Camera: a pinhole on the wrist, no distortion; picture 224 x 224 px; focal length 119.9 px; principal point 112.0 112.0 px. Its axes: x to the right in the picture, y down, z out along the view. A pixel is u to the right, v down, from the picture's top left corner.
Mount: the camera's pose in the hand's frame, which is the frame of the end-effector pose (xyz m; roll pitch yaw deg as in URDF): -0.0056 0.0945 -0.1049 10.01 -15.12 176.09
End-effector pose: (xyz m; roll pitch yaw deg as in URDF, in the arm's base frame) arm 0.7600 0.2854 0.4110 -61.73 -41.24 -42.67
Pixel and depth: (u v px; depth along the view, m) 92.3 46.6 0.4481
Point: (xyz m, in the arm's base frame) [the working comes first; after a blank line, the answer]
In the camera's frame: -0.0736 -0.2444 0.4481

1.2608 0.3942 0.3645
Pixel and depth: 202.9 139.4 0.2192
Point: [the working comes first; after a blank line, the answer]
In the camera's frame: 0.1662 0.0501 0.2192

0.8248 0.4697 0.3353
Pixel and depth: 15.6 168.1 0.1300
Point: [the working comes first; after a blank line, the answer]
In the camera's frame: -0.1045 0.0608 0.1300

0.8675 0.2191 0.4646
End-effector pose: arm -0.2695 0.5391 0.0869 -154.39 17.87 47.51
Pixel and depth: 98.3 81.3 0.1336
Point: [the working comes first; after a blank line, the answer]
In the camera's frame: -0.0153 -0.0342 0.1336

-0.1612 0.4676 0.0013
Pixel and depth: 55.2 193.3 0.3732
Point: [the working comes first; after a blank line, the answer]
In the camera's frame: -0.1768 0.2531 0.3732

-0.2897 0.8193 -0.1594
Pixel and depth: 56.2 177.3 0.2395
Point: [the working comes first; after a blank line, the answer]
In the camera's frame: -0.1115 0.1304 0.2395

-0.2254 0.6666 -0.0607
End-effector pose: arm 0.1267 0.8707 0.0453 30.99 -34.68 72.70
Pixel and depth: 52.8 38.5 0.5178
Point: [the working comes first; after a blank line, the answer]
In the camera's frame: -0.2557 -0.3174 0.5178

-0.1129 0.9969 0.6532
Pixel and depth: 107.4 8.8 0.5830
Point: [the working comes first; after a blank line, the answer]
In the camera's frame: -0.0224 -0.5018 0.5830

-0.3184 0.7754 0.6902
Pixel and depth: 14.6 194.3 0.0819
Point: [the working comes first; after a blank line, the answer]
In the camera's frame: -0.0665 0.0562 0.0819

0.0910 0.9533 0.0858
